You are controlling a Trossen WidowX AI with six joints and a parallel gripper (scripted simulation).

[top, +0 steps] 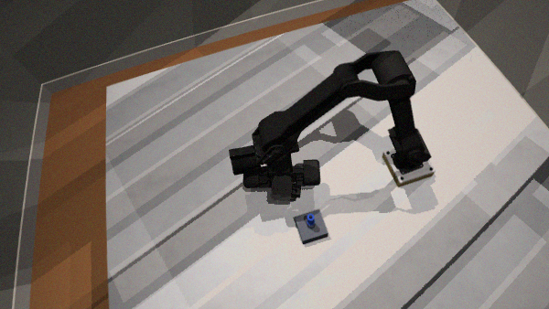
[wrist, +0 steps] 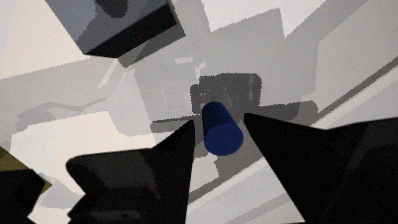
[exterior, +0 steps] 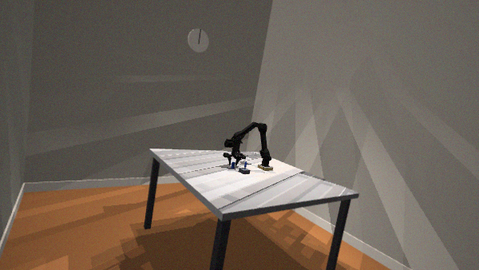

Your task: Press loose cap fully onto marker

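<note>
The dark holder block lies 13 cm to the left of my gripper tip and 3 cm behind it. Round my gripper tip: blue cap 1 cm above.
</note>
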